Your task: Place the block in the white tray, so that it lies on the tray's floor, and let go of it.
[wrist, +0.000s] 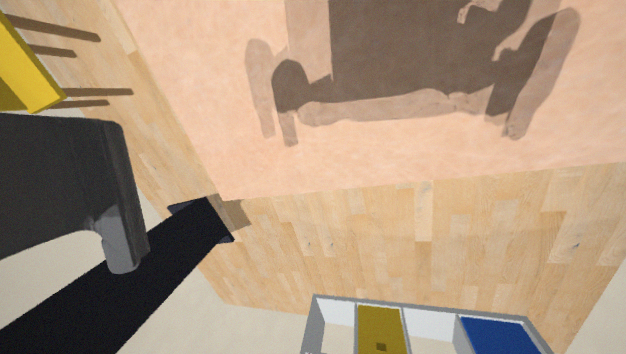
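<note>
The block and the white tray do not show in the wrist view. My gripper is open, with nothing held at the part that shows. One dark finger (65,175) with a grey rounded tip reaches in from the left edge; the other finger is out of frame. A broad shadow of the gripper and arm falls on the pale pink mat (200,105) across the top of the view.
Wooden boards (375,240) border the mat. A long black bar (150,265) runs up from the lower left to the mat's corner. A yellow object (32,75) with brown bars beside it is at the upper left. A grey-white compartment unit (313,327) with yellow and blue panels is at the bottom.
</note>
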